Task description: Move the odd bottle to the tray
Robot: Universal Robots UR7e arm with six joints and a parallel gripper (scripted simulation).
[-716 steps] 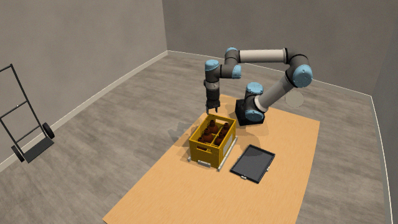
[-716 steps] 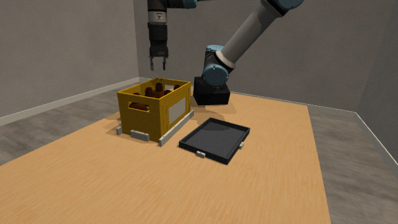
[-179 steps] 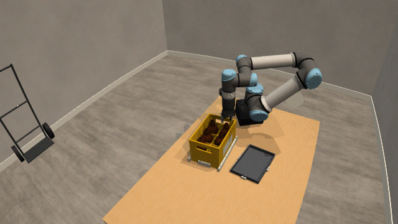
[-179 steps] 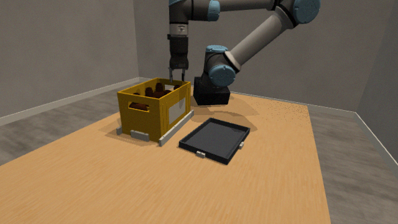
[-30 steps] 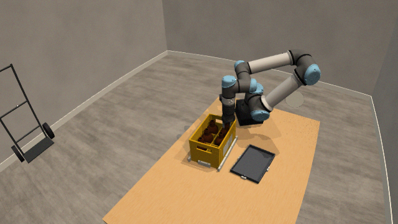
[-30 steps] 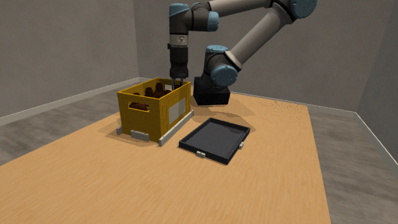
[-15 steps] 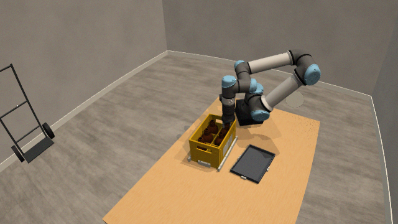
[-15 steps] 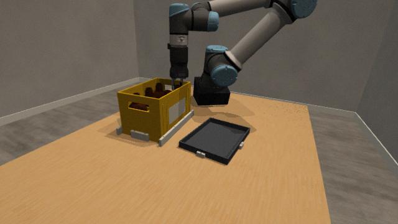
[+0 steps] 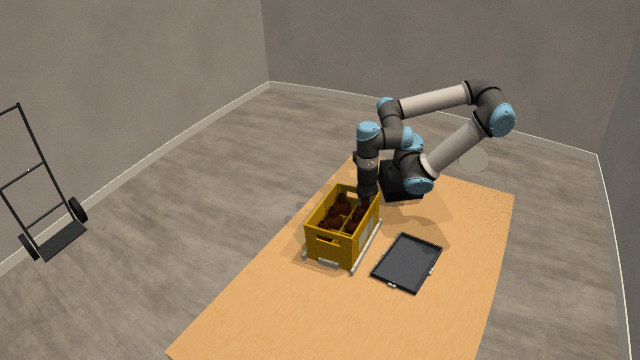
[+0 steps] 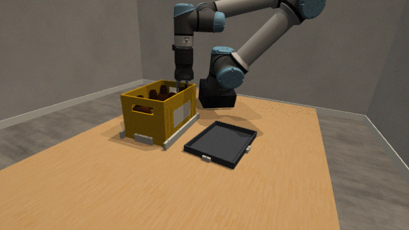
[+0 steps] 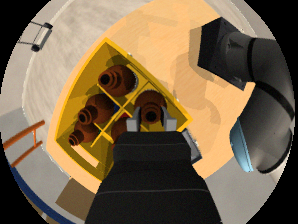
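Right now my hand is 9 cm short of the bottle, 2 cm to the right of it and 7 cm above it. From my hand the other things lie so: yellow crate 10 cm ahead, 3 cm to the right, 8 cm below; dark tray 7 cm ahead, 25 cm to the left, 15 cm below.
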